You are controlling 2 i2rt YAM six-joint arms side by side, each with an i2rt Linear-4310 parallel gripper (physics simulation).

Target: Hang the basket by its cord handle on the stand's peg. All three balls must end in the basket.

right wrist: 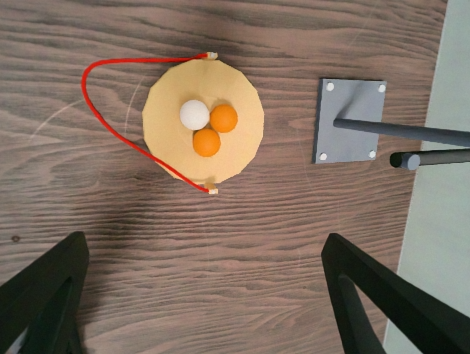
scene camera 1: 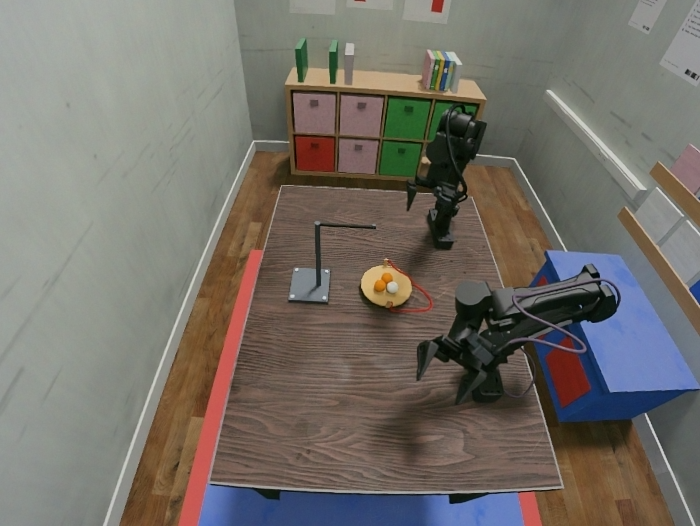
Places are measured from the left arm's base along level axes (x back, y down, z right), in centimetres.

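Where they show: left gripper, fingertip midpoint: (scene camera 1: 437, 392); right gripper, fingertip midpoint: (right wrist: 213, 242) (scene camera 1: 423, 215); right arm's base, origin of the base link: (scene camera 1: 441, 225).
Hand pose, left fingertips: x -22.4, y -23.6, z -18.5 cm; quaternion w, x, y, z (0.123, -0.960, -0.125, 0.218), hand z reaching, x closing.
Note:
Each offset is from my left fingertips to the top centre of the thing. "*": to the spot under its first point. Level surfaces: height alone.
The round yellow basket @[dx -5.7, dy +22.5, dz +47.0 cm] (scene camera 1: 370, 277) (right wrist: 160, 115) stands on the table, holding a white ball @[dx -3.8, dy +23.2, dz +45.6 cm] (scene camera 1: 392, 287) (right wrist: 194, 114), one orange ball @[dx -8.0, dy +23.2, dz +46.1 cm] (scene camera 1: 379, 285) (right wrist: 223, 118) and another orange ball @[dx -5.5, dy +23.2, dz +49.5 cm] (scene camera 1: 387, 277) (right wrist: 206, 142). Its red cord handle (scene camera 1: 431, 302) (right wrist: 100, 116) lies slack out to the side away from the stand. The grey stand (scene camera 1: 302, 285) (right wrist: 350, 145) is upright beside the basket; its bare peg @[* dx -19.9, dy -0.4, dz +46.3 cm] (scene camera 1: 348, 226) (right wrist: 440, 157) points sideways at the top. My right gripper (scene camera 1: 425, 208) (right wrist: 213, 242) is open and empty, raised above the table. My left gripper (scene camera 1: 438, 390) is open and empty, lower in the picture.
The wooden table @[dy +28.6 cm] (scene camera 1: 328, 441) carries both arm bases along its right side. A blue box (scene camera 1: 633, 328) stands beyond the table's right edge, under the left arm's elbow. A shelf unit (scene camera 1: 390, 82) stands behind the far end, behind the right arm.

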